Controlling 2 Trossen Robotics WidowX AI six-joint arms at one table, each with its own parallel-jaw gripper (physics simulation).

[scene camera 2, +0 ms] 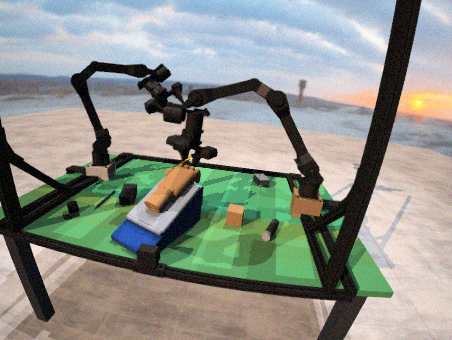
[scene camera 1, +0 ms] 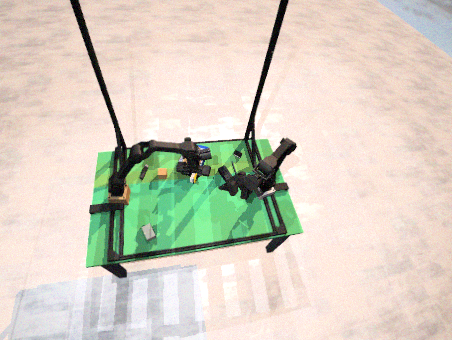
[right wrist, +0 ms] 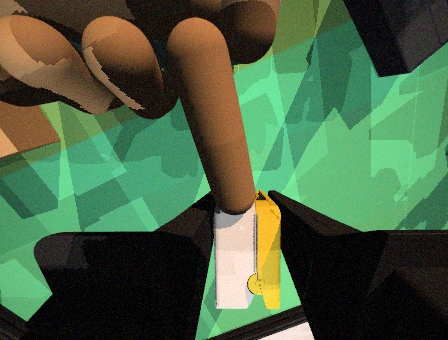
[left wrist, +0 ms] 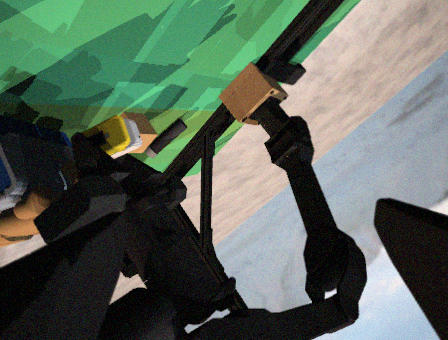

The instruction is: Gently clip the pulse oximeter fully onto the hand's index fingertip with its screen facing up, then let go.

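Pixels of known places: left gripper, between the fingertips: (scene camera 1: 222, 184) (left wrist: 251, 218); right gripper, between the fingertips: (scene camera 1: 195, 177) (left wrist: 86, 136); left arm's base, origin of its link: (scene camera 2: 101, 163) (scene camera 1: 264, 186); right arm's base, origin of its link: (scene camera 2: 308, 194) (scene camera 1: 117, 191) (left wrist: 264, 108).
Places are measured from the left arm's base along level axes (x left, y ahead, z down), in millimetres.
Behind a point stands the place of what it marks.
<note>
The pulse oximeter (right wrist: 234, 256) {z -98, x -169, y 416 mm} (scene camera 1: 193, 177) {z -104, x -151, y 419 mm} (left wrist: 118, 135) {z -97, x -136, y 411 mm} (scene camera 2: 188, 158) {z -99, x -163, y 400 mm} has a white half and a yellow half. My right gripper (right wrist: 242, 197) {z -64, x -173, y 402 mm} (scene camera 1: 194, 173) {z -64, x -173, y 402 mm} (scene camera 2: 189, 156) is shut on its sides and holds it at the tip of the index finger (right wrist: 216, 118) of the brown hand (scene camera 2: 172, 183) {z -77, x -341, y 364 mm}. In the right wrist view the fingertip overlaps the end of the white half, beside the seam; I cannot tell whether it is between the jaws. The hand lies on a grey pad on a blue wedge (scene camera 2: 133, 236) {z 30, x -459, y 273 mm}. My left gripper (scene camera 1: 223, 180) {z -252, x 23, y 333 mm} (scene camera 2: 164, 98) is open and empty, raised off to the side.
An orange cube (scene camera 1: 162, 173) {z 9, x -309, y 566 mm} (scene camera 2: 235, 214) {z 16, x -349, y 560 mm}, a dark cylinder (scene camera 1: 144, 171) {z 37, x -380, y 667 mm} (scene camera 2: 270, 230) {z 34, x -407, y 661 mm}, a grey block (scene camera 1: 148, 232) {z 29, x 23, y 738 mm} (scene camera 2: 261, 179) {z 29, x -16, y 727 mm} and a black block (scene camera 2: 128, 194) {z 25, x -229, y 194 mm} lie on the green table (scene camera 1: 208, 216) {z 59, x 38, y 392 mm}. Black frame rails run along its edges.
</note>
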